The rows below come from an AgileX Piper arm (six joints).
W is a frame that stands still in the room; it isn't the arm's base.
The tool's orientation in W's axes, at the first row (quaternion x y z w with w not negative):
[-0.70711 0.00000 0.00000 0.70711]
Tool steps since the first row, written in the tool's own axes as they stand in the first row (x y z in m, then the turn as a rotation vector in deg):
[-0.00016 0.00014 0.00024 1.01 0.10 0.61]
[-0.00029 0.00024 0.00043 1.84 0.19 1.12]
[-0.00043 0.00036 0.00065 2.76 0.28 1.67]
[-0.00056 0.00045 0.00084 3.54 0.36 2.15]
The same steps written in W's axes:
[-0.00016 0.00024 -0.00014 1.01 0.61 -0.10]
[-0.00029 0.00043 -0.00024 1.84 1.12 -0.19]
[-0.00043 0.00065 -0.00036 2.76 1.67 -0.28]
[-0.00056 0.00084 -0.00045 3.54 2.15 -0.36]

